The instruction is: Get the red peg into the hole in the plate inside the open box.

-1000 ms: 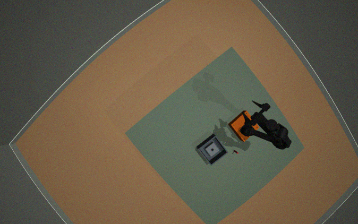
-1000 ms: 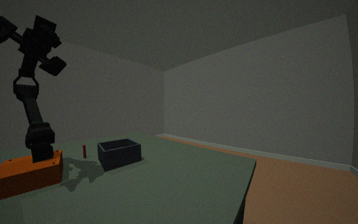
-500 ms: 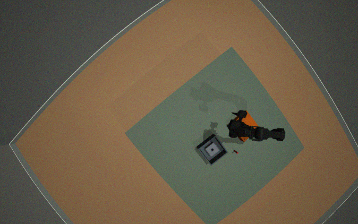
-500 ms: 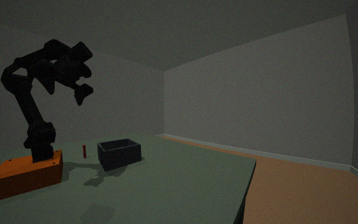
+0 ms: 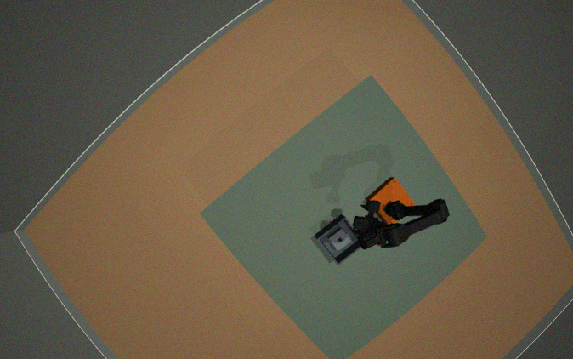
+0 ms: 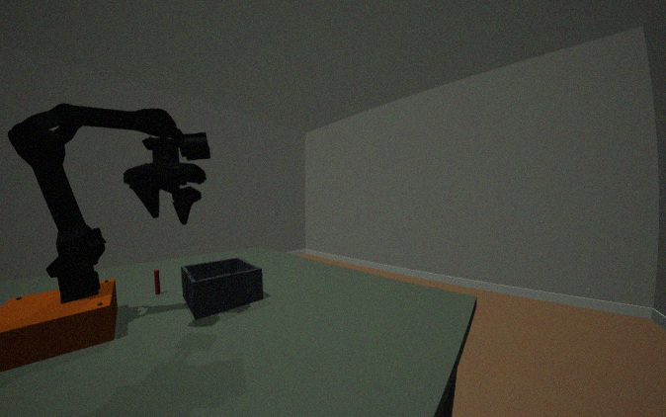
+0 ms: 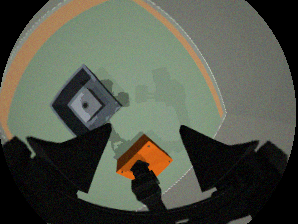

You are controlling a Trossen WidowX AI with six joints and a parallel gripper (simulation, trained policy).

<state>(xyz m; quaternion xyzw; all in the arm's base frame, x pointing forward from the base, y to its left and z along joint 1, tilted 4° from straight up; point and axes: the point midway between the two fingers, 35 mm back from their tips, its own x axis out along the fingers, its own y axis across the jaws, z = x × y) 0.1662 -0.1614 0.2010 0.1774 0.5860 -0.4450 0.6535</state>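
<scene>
The red peg is 30 mm ahead of my gripper tip, 270 mm to the left of it and 210 mm below it. From my gripper tip the other things lie so: grey plate: 160 mm ahead, 80 mm to the left, 210 mm below; then dark box: 160 mm ahead, 80 mm to the left, 230 mm below.
</scene>
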